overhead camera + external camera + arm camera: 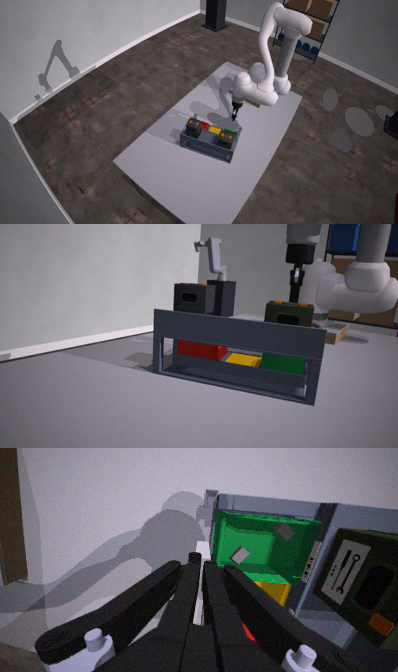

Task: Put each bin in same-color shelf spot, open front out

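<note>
Now: hand 11 cm short of the green bin, 4 cm to the right of it and 9 cm above it. From my hand the other things lie so: olive box 20 cm ahead, 8 cm to the left, 2 cm above; red bin 19 cm ahead, 17 cm to the right, 9 cm below; dark grey box 28 cm ahead, 14 cm to the right, 3 cm above.
</note>
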